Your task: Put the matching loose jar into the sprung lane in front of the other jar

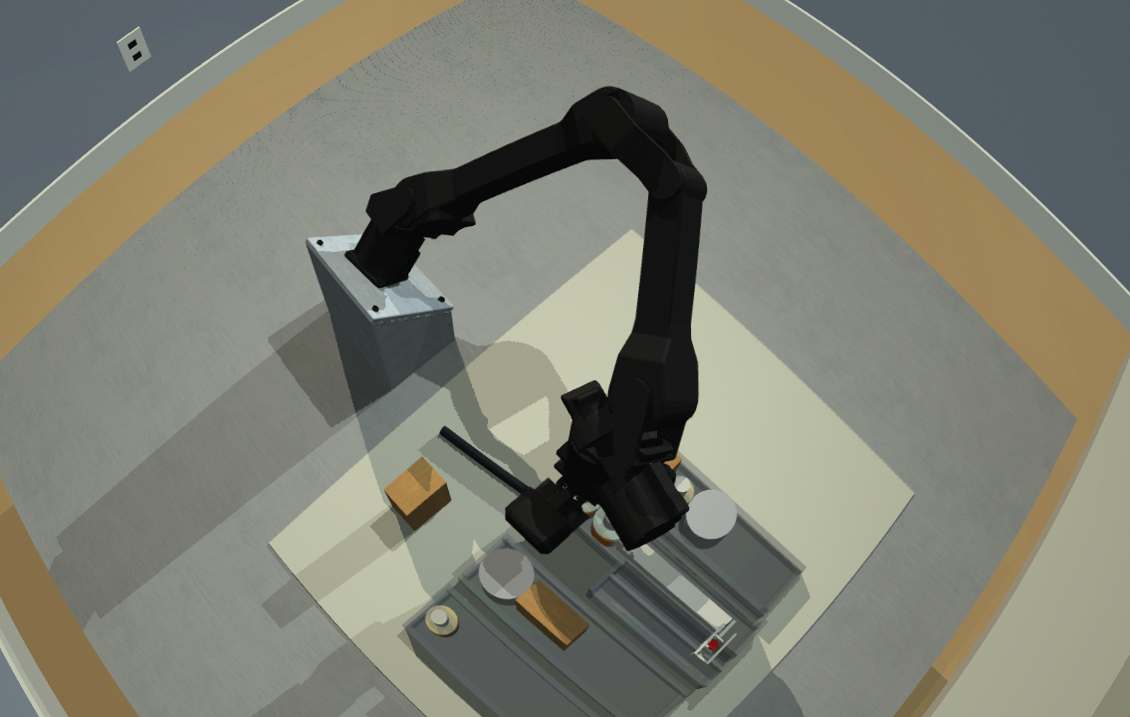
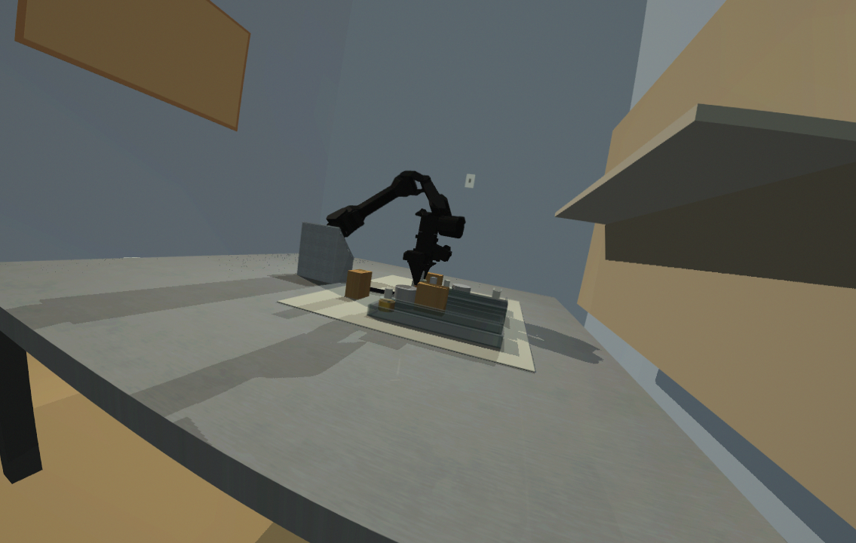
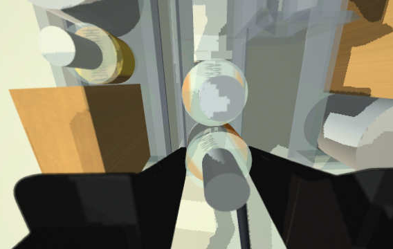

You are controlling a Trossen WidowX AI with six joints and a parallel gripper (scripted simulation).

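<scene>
The black rod is 110 mm behind my gripper tip, 30 mm to the right of it and 40 mm below it. From my gripper tip the other things lie so: sprung lane (140 mm ahead, 30 mm to the right, 30 mm below); red-marked part (230 mm ahead, 50 mm to the right, 30 mm above).
</scene>
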